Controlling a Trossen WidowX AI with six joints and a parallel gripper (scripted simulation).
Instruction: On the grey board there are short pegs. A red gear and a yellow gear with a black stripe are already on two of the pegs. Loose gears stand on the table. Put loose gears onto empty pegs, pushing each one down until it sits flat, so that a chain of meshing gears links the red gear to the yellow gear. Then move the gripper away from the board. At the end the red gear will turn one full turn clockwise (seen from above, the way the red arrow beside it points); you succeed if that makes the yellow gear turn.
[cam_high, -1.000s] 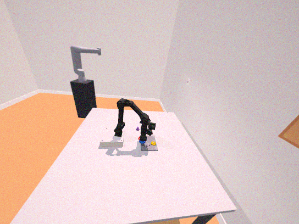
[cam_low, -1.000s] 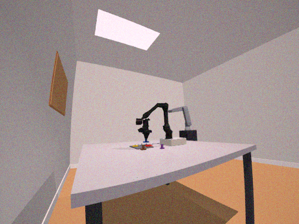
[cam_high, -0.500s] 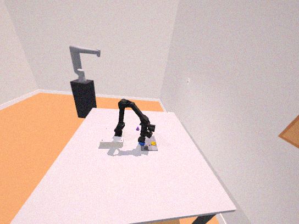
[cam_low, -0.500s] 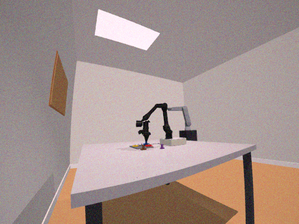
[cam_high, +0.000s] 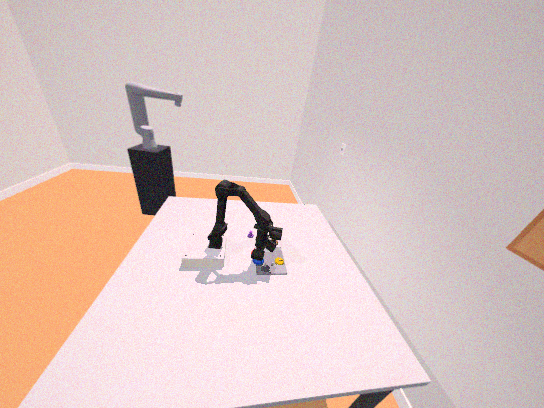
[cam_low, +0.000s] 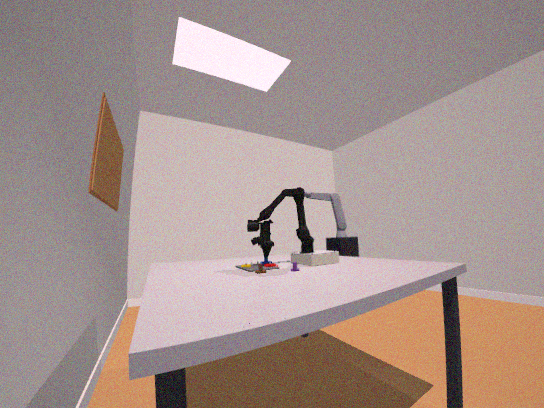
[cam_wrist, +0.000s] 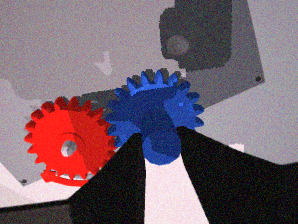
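Right now the blue gear is 1 cm below my gripper tip. From my gripper tip the other things lie so: yellow gear: 12 cm ahead, 3 cm below, 2 cm to the left; brown gear: 19 cm to the left, 10 cm ahead, 3 cm below; red gear: 6 cm to the left, 3 cm below.
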